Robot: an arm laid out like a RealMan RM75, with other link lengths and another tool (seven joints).
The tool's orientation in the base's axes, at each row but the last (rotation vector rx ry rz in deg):
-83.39, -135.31, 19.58
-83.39, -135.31, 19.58
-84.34, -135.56, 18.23
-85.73, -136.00, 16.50
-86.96, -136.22, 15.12
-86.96, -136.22, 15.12
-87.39, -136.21, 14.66
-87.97, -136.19, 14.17
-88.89, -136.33, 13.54
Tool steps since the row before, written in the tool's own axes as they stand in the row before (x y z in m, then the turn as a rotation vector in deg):
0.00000, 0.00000, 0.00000, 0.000, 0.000, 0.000
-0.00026, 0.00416, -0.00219, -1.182, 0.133, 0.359
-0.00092, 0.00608, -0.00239, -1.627, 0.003, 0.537
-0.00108, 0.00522, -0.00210, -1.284, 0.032, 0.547
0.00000, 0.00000, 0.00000, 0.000, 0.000, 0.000
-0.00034, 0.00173, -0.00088, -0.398, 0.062, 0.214
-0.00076, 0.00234, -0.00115, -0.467, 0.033, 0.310
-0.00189, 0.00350, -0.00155, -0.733, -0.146, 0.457
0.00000, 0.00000, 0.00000, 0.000, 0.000, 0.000
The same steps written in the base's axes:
0.00000, 0.00000, 0.00000, 0.000, 0.000, 0.000
0.00439, 0.00167, 0.00038, 0.450, -1.008, -0.571
0.00632, 0.00188, -0.00014, 0.455, -1.467, -0.760
0.00559, 0.00128, 0.00003, 0.338, -1.145, -0.724
0.00000, 0.00000, 0.00000, 0.000, 0.000, 0.000
0.00191, 0.00041, 0.00022, 0.133, -0.332, -0.282
0.00269, 0.00027, 0.00023, 0.102, -0.406, -0.374
0.00426, -0.00030, 0.00010, 0.001, -0.719, -0.500
0.00000, 0.00000, 0.00000, 0.000, 0.000, 0.000

